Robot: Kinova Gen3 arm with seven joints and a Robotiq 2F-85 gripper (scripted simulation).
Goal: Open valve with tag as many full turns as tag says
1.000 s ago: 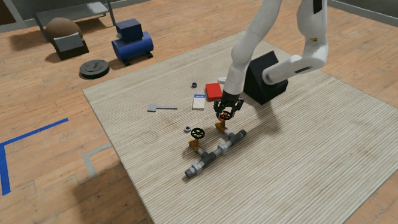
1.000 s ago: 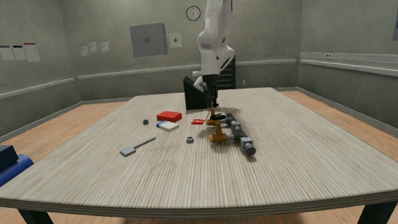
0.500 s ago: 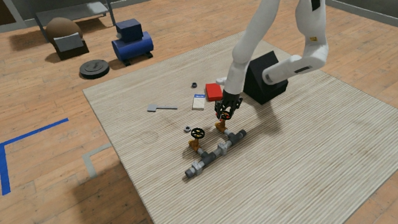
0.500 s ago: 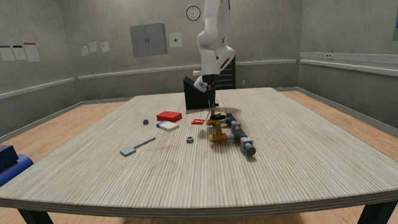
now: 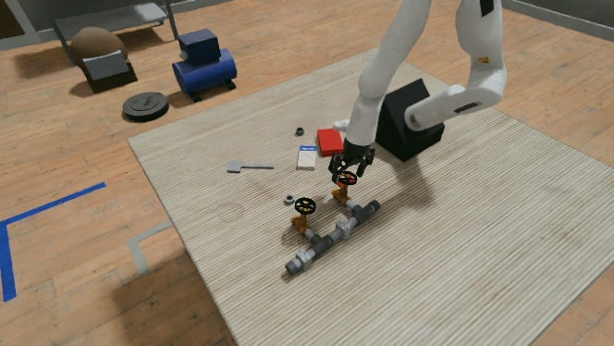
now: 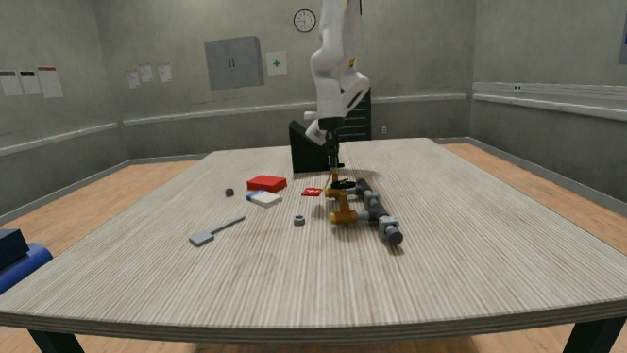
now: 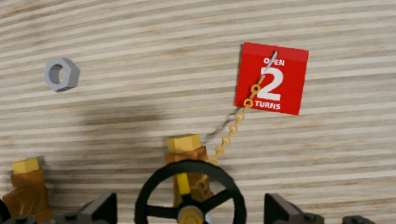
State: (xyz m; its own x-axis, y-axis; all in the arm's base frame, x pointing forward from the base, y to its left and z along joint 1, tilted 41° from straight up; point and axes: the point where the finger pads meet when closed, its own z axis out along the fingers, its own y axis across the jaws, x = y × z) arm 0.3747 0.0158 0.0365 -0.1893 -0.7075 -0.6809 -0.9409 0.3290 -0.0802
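Now: hand 7 cm past the red tag, 8 cm to the left of it and 10 cm above it. Round my hand: nut 13 cm ahead, 12 cm to the right, 10 cm below; red box 15 cm behind, 23 cm to the right, 9 cm below; grey flat tool 15 cm ahead, 34 cm to the right, 10 cm below.
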